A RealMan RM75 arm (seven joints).
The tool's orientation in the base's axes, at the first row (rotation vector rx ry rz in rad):
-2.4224, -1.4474, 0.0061
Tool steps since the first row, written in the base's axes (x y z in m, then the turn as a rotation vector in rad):
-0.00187, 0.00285, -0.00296, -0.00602, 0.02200, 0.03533
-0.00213, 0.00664, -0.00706, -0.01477, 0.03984, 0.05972
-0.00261, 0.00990, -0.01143, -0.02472, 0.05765, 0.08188
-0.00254, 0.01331, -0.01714, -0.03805, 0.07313, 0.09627
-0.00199, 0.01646, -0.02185, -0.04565, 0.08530, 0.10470
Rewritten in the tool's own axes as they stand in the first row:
0.00107, -0.00204, 0.00388, 0.02153, -0.02437, -0.02666
0.00355, -0.00280, 0.00883, 0.03644, -0.04630, -0.04360
0.00543, -0.00345, 0.01393, 0.05038, -0.06863, -0.05823
0.00749, -0.00333, 0.02025, 0.05945, -0.09073, -0.06555
0.00973, -0.00295, 0.02548, 0.06753, -0.10486, -0.06904

